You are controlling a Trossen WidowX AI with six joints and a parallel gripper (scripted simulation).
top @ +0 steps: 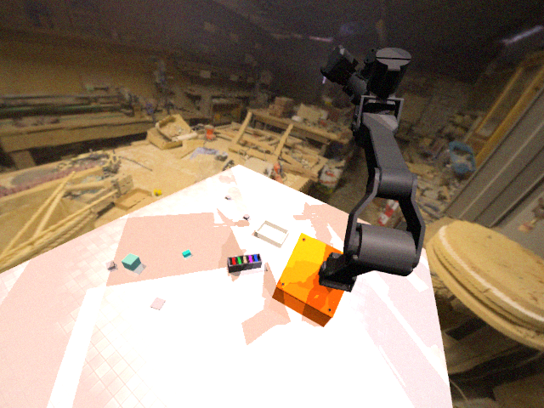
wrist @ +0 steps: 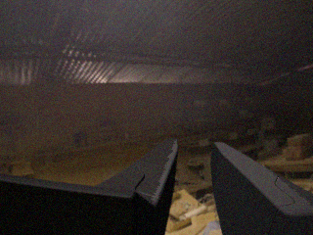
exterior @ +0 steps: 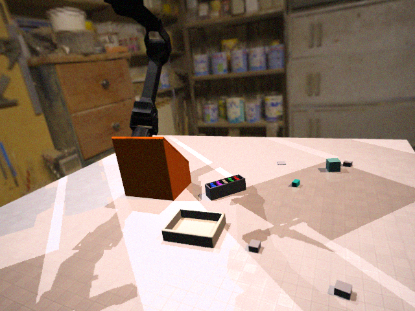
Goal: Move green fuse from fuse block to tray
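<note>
Right now the green fuse is 65 cm below my gripper tip, 23 cm to the left of it and 10 cm ahead of it. Also, from my gripper tip: tray: 67 cm below, 6 cm ahead.
</note>
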